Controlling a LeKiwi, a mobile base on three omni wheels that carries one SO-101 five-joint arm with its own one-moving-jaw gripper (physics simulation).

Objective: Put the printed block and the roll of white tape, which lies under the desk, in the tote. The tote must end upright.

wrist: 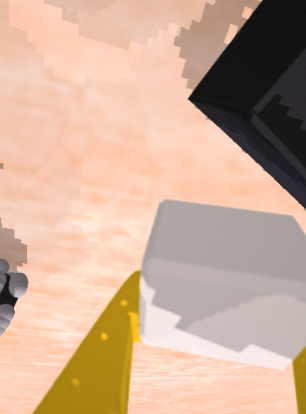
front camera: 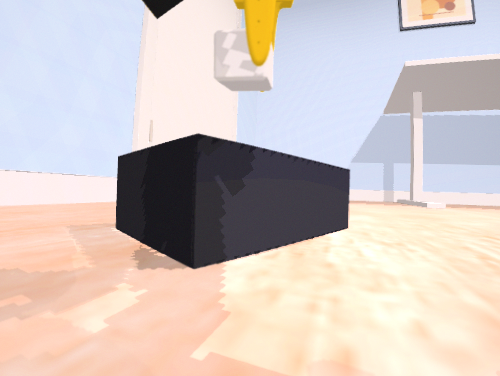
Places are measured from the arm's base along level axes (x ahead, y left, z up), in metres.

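Pixels of known places: hand, its tool point: (wrist: pixel 148 283) (front camera: pixel 259 58).
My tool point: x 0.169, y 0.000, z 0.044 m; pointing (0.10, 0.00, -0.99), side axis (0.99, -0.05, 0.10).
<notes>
For each thing: its top centre in the pictures, then the offset to it from my tool point.
- printed block, centre of its top: (wrist: pixel 251 351) (front camera: pixel 247 36) dx +0.020, dy +0.009, dz +0.027 m
- black tote, centre of its top: (front camera: pixel 245 162) dx +0.220, dy +0.019, dz -0.033 m
The printed block (front camera: pixel 231 60) (wrist: pixel 225 280) is light grey-white with bevelled edges. My gripper (wrist: pixel 215 345) is shut on it, with one yellow jaw pressing on each side in the wrist view. In the front camera view a yellow jaw stands in front of the block, which is held up in the air, higher than the tote's rim. The black tote (front camera: pixel 272 215) (wrist: pixel 235 65) stands upright on the floor, a corner towards the front camera. In the wrist view the tote is at the upper right, past the block. The roll of white tape does not show in either view.
A white desk (front camera: pixel 416 150) stands at the right in the front camera view, beyond the tote. A pale door (front camera: pixel 192 85) and blue walls are behind. Part of a wheel (wrist: pixel 7 295) shows at the left edge of the wrist view.
</notes>
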